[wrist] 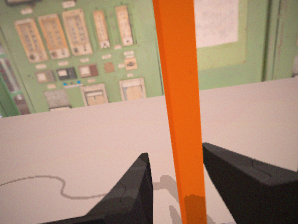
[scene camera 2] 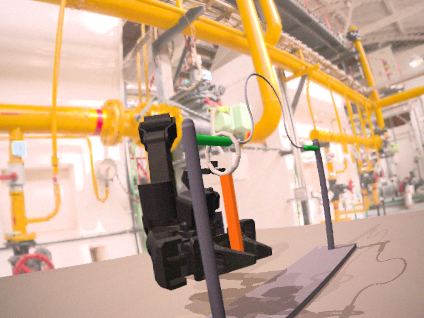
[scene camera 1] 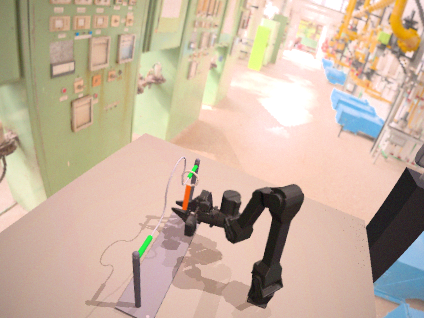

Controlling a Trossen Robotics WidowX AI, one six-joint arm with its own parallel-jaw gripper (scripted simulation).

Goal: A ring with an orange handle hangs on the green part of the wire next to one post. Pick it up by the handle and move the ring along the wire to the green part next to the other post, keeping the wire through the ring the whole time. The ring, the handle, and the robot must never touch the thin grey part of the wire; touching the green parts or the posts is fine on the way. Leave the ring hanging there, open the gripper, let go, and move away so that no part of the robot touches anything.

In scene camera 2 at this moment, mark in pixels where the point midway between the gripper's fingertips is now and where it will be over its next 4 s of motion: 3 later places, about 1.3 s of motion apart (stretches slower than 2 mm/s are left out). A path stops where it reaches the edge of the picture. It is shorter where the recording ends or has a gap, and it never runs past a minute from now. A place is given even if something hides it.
My gripper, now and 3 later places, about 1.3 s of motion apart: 263,255; 267,241; 292,225; 294,181
